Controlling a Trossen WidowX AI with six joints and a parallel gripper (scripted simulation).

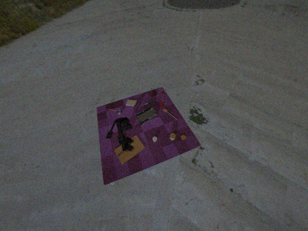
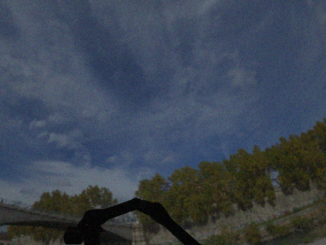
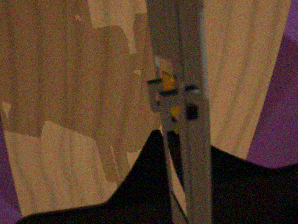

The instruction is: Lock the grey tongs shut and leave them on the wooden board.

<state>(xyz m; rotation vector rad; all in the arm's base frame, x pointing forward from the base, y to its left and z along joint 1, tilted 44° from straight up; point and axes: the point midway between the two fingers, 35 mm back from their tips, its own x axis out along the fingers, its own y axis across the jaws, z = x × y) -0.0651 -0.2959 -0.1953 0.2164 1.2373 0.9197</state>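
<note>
Right now my gripper tip is 3 cm short of the yellow piece, 2 cm to the right of it and 4 cm below it. From my gripper tip the other things lie so: black spatula 19 cm behind, 41 cm to the left, 9 cm below; wooden board 1 cm to the left, 8 cm below; roasting tin 40 cm ahead, 43 cm to the left, 6 cm below.
</note>
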